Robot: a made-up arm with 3 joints. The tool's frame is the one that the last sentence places. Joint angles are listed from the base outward.
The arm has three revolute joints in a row. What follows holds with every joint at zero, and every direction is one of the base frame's.
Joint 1 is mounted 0.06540 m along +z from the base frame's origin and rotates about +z.
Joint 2 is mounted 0.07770 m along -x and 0.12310 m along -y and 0.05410 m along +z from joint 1 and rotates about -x.
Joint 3 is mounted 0.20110 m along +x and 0.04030 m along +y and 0.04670 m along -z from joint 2 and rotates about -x.
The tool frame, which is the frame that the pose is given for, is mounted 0.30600 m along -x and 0.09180 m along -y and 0.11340 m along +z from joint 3; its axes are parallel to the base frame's.
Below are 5 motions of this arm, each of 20 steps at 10 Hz.
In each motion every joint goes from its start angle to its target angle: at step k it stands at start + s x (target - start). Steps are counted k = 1, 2, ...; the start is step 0. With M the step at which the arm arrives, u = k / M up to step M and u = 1 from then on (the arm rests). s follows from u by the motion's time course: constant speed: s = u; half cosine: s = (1 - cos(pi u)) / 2; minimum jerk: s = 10 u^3 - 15 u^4 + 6 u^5.
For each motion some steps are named. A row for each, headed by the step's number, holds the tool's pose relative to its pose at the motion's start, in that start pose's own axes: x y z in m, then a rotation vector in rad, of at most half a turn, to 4 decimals.
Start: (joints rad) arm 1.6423 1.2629 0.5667
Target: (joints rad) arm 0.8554 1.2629 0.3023
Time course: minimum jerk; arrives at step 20
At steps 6, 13, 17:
6: -0.0017 -0.0108 0.0187 0.0431 0.1247 0.0302
13: 0.0111 -0.0490 0.0855 0.1961 0.5954 0.0947
17: 0.0220 -0.0612 0.1066 0.2446 0.7615 0.0997

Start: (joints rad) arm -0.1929 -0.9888 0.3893
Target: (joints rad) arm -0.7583 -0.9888 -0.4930
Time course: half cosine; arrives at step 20
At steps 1, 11, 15, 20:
1: -0.0007 -0.0001 -0.0009 0.0054 -0.0020 -0.0029
11: -0.0559 0.0137 -0.0985 0.5056 -0.2493 -0.2170
15: -0.0685 0.0354 -0.1537 0.7381 -0.4092 -0.2768
20: -0.0697 0.0502 -0.1835 0.8581 -0.5036 -0.2952

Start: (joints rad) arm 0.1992 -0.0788 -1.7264
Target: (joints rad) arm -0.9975 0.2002 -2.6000
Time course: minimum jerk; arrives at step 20
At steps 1, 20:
1: -0.0002 -0.0001 -0.0003 0.0007 -0.0013 0.0003
20: 0.0211 -0.1092 -0.2834 0.5211 -1.0453 0.6148

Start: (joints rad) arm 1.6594 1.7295 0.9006
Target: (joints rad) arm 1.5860 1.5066 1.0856
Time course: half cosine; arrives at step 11
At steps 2, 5, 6, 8, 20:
2: -0.0002 -0.0013 0.0013 0.0030 0.0029 0.0051
5: -0.0010 -0.0074 0.0072 0.0163 0.0156 0.0273
6: -0.0013 -0.0100 0.0096 0.0216 0.0209 0.0363
8: -0.0016 -0.0147 0.0138 0.0313 0.0306 0.0525
20: -0.0017 -0.0181 0.0166 0.0379 0.0371 0.0633

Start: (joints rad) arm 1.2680 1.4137 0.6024
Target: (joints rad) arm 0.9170 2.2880 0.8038
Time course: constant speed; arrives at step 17
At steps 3, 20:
3: -0.0011 0.0150 0.0165 -0.1898 0.0532 0.0319
20: -0.0189 0.0852 0.0426 -1.0642 0.2042 0.3066

